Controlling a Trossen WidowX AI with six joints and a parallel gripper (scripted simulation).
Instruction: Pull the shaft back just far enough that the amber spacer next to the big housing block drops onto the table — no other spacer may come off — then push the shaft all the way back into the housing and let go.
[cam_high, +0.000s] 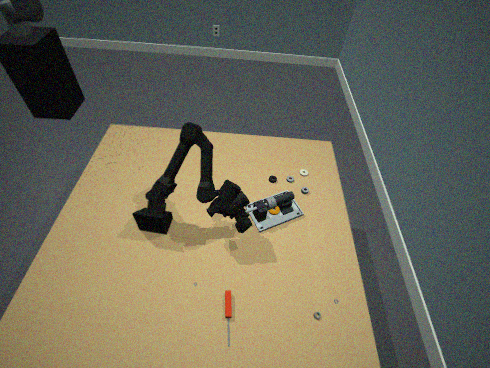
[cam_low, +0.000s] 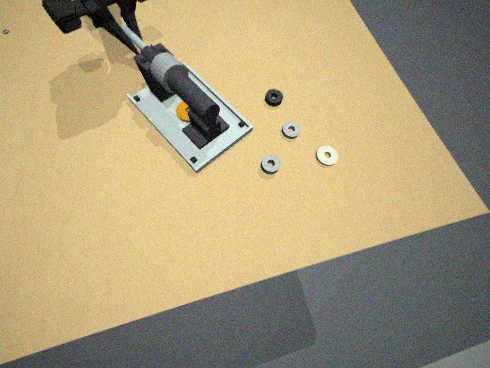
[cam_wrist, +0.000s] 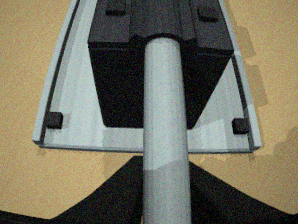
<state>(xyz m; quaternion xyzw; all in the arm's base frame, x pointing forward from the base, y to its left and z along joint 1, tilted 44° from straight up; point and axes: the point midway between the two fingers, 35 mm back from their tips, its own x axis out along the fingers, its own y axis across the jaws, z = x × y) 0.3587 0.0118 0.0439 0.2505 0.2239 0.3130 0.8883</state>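
Right now my gripper tip is 4 cm short of the grey shaft, 3 cm below it and 2 cm to the right of it. Round my gripper tip: amber spacer (12 cm ahead, 6 cm to the left, 4 cm below).
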